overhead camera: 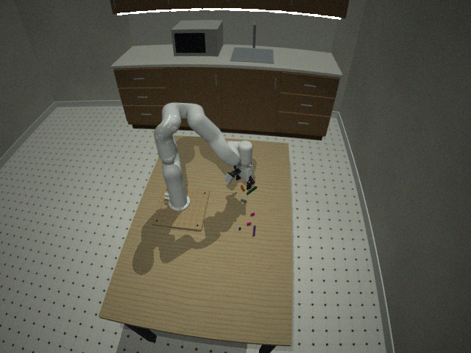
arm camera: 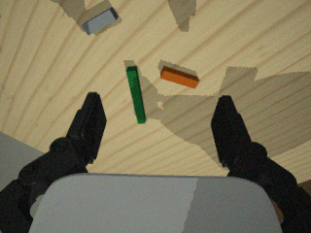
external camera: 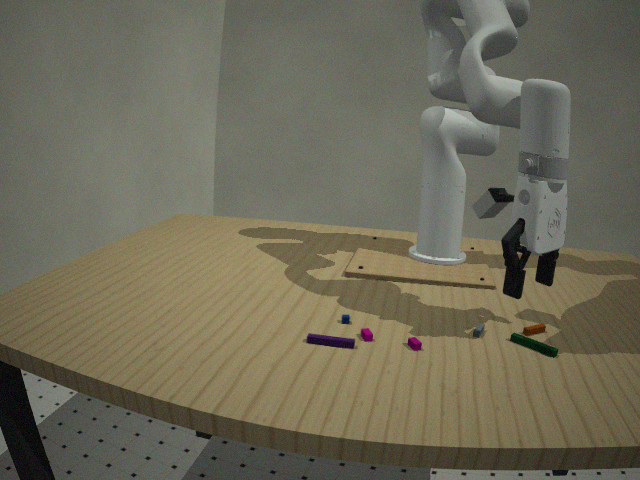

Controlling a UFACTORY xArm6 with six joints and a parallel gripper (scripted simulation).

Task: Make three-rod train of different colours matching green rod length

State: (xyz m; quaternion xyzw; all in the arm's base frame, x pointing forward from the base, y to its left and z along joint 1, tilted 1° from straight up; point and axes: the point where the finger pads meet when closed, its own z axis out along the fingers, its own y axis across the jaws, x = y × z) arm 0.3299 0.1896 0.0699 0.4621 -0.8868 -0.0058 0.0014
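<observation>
Right now my hand is 26 cm to the left of the blue rod, 7 cm above it and 5 cm short of it. From my hand the other things lie so: grey rod: 7 cm to the right, 7 cm below, 2 cm ahead; green rod: 7 cm below, 5 cm ahead, 2 cm to the left; orange rod: 7 cm below, 2 cm to the left, 1 cm behind.
</observation>
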